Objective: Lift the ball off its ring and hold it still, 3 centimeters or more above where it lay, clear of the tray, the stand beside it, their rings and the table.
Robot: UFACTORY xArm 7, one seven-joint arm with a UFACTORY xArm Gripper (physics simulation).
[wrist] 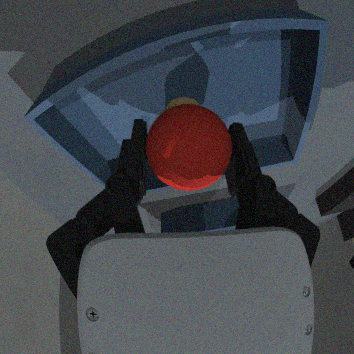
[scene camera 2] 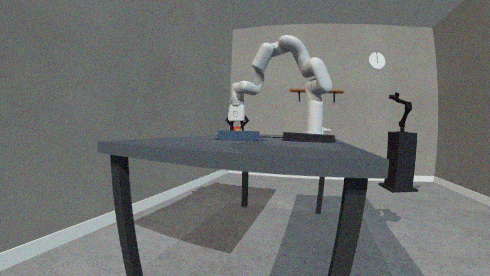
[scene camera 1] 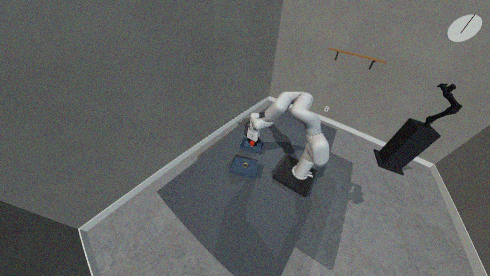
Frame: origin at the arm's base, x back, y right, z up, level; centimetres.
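Seen in the pictures: gripper, fingertip midpoint: [wrist: 186,134] [scene camera 1: 252,144]; arm's base, link origin: [scene camera 2: 313,134] [scene camera 1: 299,172].
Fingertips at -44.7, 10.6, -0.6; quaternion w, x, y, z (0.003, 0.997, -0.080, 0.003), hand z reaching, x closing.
Note:
Pixels of each thing's top centre, then the offset from my fingertips to it, as dx, dy, dz. "spot": a spot on its surface instead.
- red ball, top centre: [wrist: 192,184] [scene camera 1: 252,140] +0.0, +0.1, +3.9
- blue tray, top centre: [wrist: 185,135] [scene camera 1: 252,143] -0.1, +0.1, +0.1
- brass ring, surface spot: [scene camera 1: 245,165] spot: +5.6, -24.7, +1.5
The red ball [scene camera 1: 252,144] [scene camera 2: 237,129] [wrist: 189,147] is between the two black fingers of my gripper [scene camera 1: 252,141] [scene camera 2: 237,127] [wrist: 186,134], which is shut on it from both sides. The ball is low, at the blue tray [scene camera 1: 258,150] [wrist: 245,75]. A bit of its yellowish ring [wrist: 184,101] shows behind the ball in the wrist view; whether they touch is hidden. The blue stand [scene camera 1: 237,170] [scene camera 2: 239,135] [wrist: 185,218] is beside the tray and carries a brass ring [scene camera 1: 245,165]. In scene camera 2 the stand hides the tray.
The arm's black base plate [scene camera 1: 287,180] [scene camera 2: 308,137] is on the grey table [scene camera 1: 220,210] [scene camera 2: 240,155], to the right of the stand. A black pedestal [scene camera 1: 407,145] [scene camera 2: 401,160] with a small black arm stands off the table. A wall shelf [scene camera 1: 357,55] [scene camera 2: 316,91] is behind.

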